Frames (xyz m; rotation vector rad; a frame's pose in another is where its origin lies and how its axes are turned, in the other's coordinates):
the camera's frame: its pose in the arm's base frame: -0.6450 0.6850 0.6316 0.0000 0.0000 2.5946
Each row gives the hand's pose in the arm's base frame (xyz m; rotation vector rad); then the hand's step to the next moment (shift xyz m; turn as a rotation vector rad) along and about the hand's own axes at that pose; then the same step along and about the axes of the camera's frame.
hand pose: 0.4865 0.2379 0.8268 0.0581 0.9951 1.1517
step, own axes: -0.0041 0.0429 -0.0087 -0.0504 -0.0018 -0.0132
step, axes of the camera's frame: 0.0385 0.0088 0.0192 -0.0152 0.0444 0.0228
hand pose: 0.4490 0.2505 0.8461 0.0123 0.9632 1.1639
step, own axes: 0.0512 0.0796 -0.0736 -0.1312 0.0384 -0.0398
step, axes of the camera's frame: 0.1112 0.0192 -0.0404 0.0002 0.1203 0.0762
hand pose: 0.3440 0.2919 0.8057 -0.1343 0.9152 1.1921
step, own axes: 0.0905 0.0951 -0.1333 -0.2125 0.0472 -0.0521
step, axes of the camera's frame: 0.1418 0.0468 -0.1128 -0.0157 0.1844 0.1260
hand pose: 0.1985 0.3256 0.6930 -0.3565 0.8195 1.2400
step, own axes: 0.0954 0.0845 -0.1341 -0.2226 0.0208 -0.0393
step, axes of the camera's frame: 0.1030 0.0561 -0.1431 -0.0434 0.1757 0.1370
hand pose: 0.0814 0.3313 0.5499 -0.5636 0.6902 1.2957
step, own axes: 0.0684 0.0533 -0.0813 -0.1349 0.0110 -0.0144
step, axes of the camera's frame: 0.0457 0.0312 -0.1052 -0.0255 0.0994 0.0894
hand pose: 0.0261 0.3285 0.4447 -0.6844 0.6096 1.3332
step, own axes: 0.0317 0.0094 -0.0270 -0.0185 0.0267 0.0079
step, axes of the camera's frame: 0.0052 0.0013 -0.0423 0.0229 0.0181 0.0164
